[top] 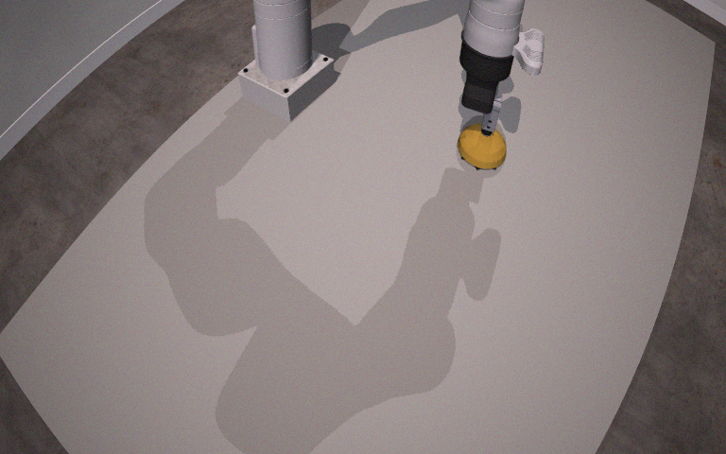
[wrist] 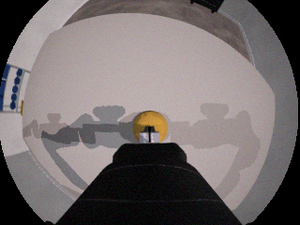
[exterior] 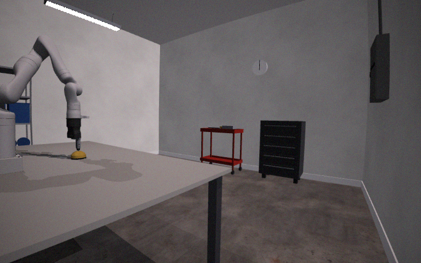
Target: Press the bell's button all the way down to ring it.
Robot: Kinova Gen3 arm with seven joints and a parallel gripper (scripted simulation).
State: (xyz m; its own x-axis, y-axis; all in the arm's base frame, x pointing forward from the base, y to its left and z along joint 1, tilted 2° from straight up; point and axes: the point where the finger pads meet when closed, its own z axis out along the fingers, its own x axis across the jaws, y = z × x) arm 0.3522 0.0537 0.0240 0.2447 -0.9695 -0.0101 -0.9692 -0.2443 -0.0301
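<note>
Now: hand 3 cm above the black button. The rest, counted from my hand: yellow dome bell 4 cm below.
</note>
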